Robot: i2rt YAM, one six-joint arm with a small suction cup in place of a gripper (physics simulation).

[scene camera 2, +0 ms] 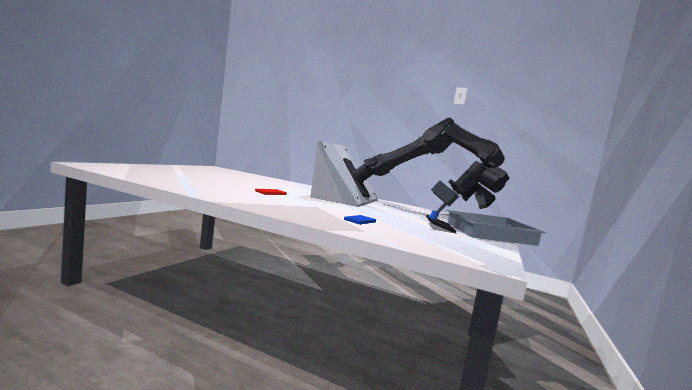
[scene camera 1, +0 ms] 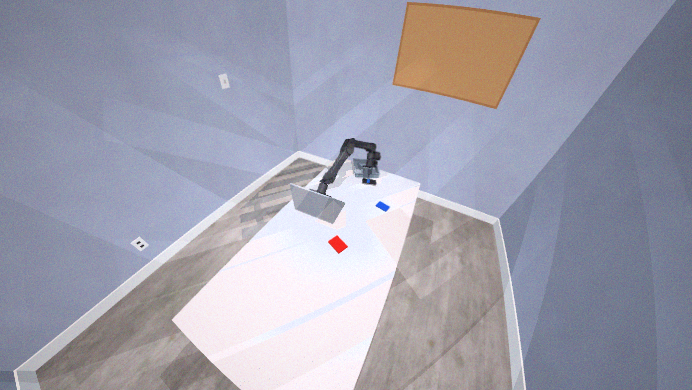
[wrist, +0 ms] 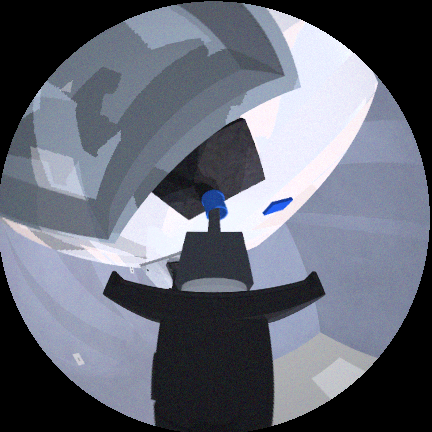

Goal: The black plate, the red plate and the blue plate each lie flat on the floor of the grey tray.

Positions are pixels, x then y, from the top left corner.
Scene:
my suction cup: grips a black plate (wrist: 228, 160)
a grey tray (scene camera 2: 489, 227): on the table

